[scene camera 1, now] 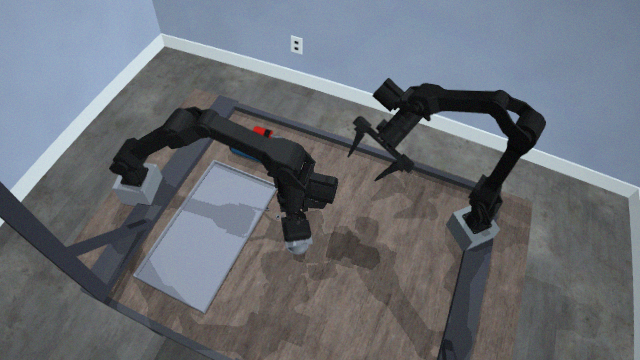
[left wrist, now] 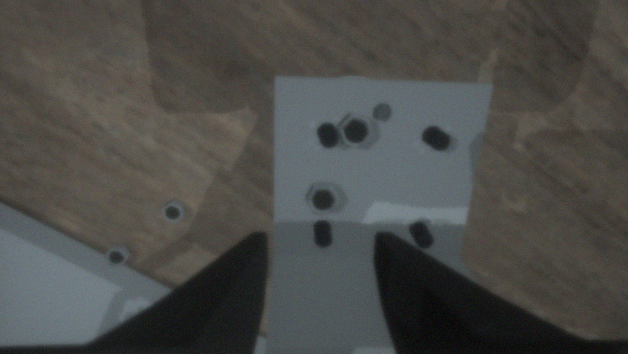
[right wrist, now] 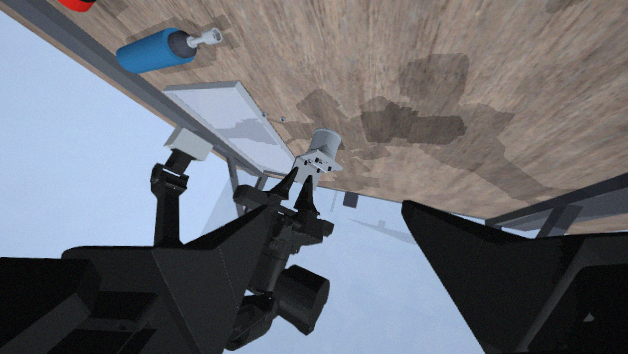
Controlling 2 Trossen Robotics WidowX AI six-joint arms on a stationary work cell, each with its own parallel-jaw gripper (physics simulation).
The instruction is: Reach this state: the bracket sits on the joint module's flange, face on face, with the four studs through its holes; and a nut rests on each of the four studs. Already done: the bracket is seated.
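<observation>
The bracket sits flat on the joint module, with four dark studs showing through it. In the left wrist view one nut lies on the bracket right beside the upper-left stud. A second nut lies just above the lower-left stud. Two more nuts lie off the bracket, near the tray. My left gripper is partly open and empty, its fingertips on either side of the lower-left stud in the picture. My right gripper is wide open, empty, raised away.
A pale tray lies left of the module. A blue-handled tool with a socket tip lies behind it, beside a red object. Dark frame beams border the wooden table.
</observation>
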